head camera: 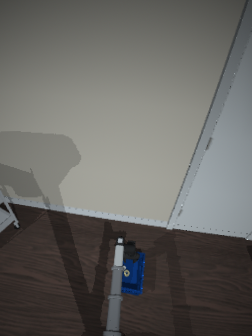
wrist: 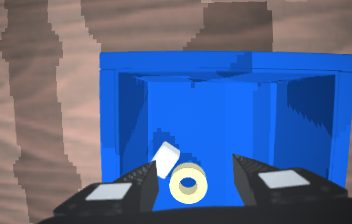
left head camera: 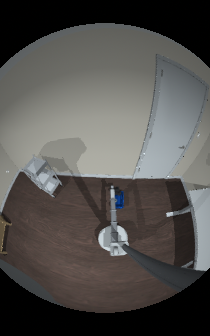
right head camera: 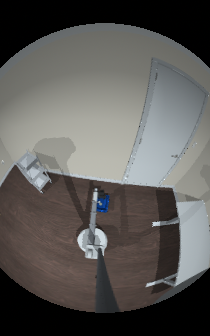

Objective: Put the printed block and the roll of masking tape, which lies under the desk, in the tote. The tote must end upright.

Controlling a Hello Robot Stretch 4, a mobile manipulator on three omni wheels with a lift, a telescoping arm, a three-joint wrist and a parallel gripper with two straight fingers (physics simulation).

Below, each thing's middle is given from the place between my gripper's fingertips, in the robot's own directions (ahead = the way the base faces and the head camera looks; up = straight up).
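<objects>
My gripper is 2 cm to the left of the blue tote [head camera: 133,284] and 6 cm past it, and it is 6 cm above the tote. As for the roll of masking tape [wrist: 183,194], I find it 1 cm to the left of my gripper, 5 cm behind it and 10 cm below it.
</objects>
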